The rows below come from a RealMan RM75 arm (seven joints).
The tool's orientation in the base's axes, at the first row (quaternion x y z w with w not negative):
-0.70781 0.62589 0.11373 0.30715
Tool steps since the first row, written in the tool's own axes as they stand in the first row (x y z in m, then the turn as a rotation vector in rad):
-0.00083 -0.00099 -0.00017 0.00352 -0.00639 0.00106
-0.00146 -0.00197 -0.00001 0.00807 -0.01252 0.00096
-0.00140 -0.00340 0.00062 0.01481 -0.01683 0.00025
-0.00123 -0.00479 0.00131 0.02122 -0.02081 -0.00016
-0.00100 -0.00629 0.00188 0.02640 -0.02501 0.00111
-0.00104 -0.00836 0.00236 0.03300 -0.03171 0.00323
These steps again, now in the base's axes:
0.00075 0.00061 0.00088 0.00702 -0.00208 -0.00088
0.00160 0.00124 0.00138 0.01372 -0.00568 -0.00149
0.00312 0.00160 0.00127 0.01897 -0.01147 -0.00335
0.00464 0.00189 0.00104 0.02390 -0.01683 -0.00536
0.00624 0.00208 0.00091 0.02919 -0.02021 -0.00796
0.00832 0.00244 0.00116 0.03732 -0.02419 -0.01126

